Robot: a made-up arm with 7 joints.
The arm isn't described. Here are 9 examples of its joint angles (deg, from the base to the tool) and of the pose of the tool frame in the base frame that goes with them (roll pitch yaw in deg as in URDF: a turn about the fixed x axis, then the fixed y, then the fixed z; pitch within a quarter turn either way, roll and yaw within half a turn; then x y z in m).
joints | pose
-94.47 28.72 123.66 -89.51 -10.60 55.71 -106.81 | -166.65 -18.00 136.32 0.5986 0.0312 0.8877
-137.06 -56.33 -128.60 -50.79 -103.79 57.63 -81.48 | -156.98 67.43 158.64 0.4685 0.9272 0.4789
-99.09 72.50 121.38 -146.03 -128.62 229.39 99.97 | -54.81 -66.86 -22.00 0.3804 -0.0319 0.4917
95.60 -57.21 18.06 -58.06 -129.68 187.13 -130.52 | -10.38 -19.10 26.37 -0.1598 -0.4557 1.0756
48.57 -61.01 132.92 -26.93 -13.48 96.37 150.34 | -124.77 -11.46 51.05 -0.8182 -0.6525 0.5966
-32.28 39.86 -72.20 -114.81 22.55 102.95 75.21 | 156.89 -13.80 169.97 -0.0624 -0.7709 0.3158
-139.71 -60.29 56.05 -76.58 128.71 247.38 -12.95 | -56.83 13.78 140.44 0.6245 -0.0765 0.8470
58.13 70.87 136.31 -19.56 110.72 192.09 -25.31 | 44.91 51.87 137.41 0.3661 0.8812 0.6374
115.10 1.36 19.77 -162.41 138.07 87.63 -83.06 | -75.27 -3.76 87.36 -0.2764 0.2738 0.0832
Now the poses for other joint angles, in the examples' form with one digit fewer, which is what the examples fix.
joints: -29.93 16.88 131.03 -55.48 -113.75 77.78 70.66
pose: -100.2 -64.5 -94.0 0.153 0.383 1.201
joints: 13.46 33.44 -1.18 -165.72 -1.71 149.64 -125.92
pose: -136.5 -26.4 129.3 0.267 0.057 -0.087
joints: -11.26 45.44 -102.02 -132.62 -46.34 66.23 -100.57
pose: -64.9 58.9 40.4 -0.152 -0.586 0.391
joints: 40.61 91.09 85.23 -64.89 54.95 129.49 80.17
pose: 39.5 42.6 -170.4 0.266 0.993 0.126
